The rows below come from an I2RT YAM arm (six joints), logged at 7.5 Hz.
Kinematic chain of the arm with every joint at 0, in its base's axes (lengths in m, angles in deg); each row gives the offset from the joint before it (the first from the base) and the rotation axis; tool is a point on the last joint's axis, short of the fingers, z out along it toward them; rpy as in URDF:
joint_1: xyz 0 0 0.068 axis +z
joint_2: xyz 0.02 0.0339 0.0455 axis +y
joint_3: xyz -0.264 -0.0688 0 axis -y
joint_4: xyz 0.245 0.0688 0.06 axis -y
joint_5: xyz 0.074 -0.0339 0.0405 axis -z
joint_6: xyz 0.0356 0 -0.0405 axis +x
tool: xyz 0 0 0 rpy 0 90 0
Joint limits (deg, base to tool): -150..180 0..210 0..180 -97..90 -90..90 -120..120
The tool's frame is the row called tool.
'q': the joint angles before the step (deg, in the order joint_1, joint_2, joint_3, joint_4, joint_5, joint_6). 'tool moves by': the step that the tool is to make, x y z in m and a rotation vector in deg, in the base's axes. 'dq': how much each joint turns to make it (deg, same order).
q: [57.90 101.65 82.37 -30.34 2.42 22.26]
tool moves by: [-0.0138 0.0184 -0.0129 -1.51 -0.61 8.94]
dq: [2.78 2.47 0.36 1.22 -2.96 -5.55]
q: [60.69 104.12 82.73 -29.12 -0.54 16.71]
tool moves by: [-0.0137 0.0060 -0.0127 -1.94 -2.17 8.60]
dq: [1.94 0.42 -2.16 1.71 -2.00 -6.96]
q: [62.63 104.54 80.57 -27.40 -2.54 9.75]
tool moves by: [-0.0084 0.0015 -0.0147 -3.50 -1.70 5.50]
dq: [1.15 0.83 -1.64 -0.13 -0.18 -5.34]
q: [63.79 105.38 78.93 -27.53 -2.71 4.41]
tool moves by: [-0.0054 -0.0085 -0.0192 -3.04 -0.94 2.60]
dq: [0.20 -0.38 -4.37 1.53 0.42 -3.22]
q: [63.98 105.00 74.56 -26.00 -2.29 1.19]
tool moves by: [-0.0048 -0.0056 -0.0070 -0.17 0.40 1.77]
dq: [0.17 -0.91 -2.74 1.44 -1.12 -1.18]
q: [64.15 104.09 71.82 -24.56 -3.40 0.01]
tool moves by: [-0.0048 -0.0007 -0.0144 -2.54 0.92 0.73]
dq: [0.62 1.21 -1.27 -0.23 0.17 -0.23]
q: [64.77 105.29 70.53 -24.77 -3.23 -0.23]
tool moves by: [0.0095 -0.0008 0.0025 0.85 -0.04 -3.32]
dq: [-1.26 0.27 0.75 0.40 0.77 1.94]
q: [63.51 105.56 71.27 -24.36 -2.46 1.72]
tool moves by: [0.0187 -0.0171 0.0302 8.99 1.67 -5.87]
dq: [-4.04 -5.21 -1.26 3.52 -3.65 4.82]
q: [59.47 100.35 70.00 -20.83 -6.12 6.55]
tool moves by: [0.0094 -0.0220 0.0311 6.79 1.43 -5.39]
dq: [-3.25 -5.89 -1.11 0.82 -2.18 4.84]
